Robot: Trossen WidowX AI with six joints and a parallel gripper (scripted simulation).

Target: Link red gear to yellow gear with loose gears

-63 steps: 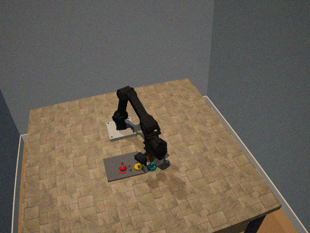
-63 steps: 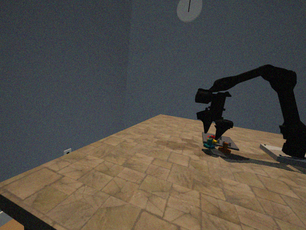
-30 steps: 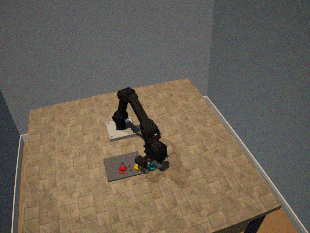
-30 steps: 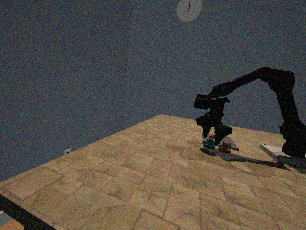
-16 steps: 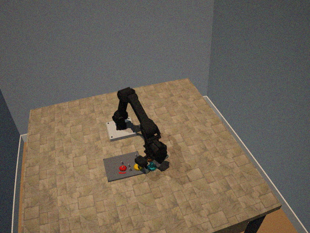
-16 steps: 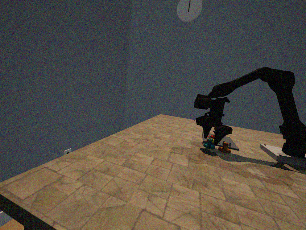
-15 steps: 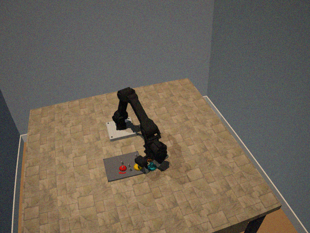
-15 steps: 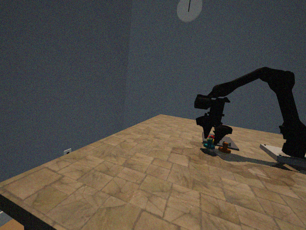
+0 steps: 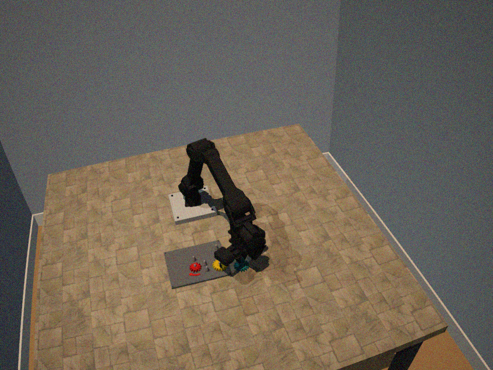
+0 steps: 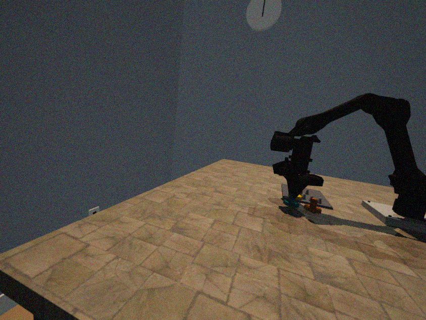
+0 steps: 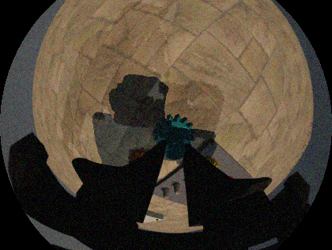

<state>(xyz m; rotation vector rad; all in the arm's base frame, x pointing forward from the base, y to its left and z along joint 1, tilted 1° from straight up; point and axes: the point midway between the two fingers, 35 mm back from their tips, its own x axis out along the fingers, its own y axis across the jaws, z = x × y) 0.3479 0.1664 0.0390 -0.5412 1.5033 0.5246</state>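
My gripper tip is now 160 mm to the left of the red gear and 10 mm above it. Round my gripper tip: yellow gear 80 mm to the right, 10 mm below, 10 mm behind; orange gear 70 mm behind, 10 mm to the right, 10 mm below; teal gear 10 mm below.
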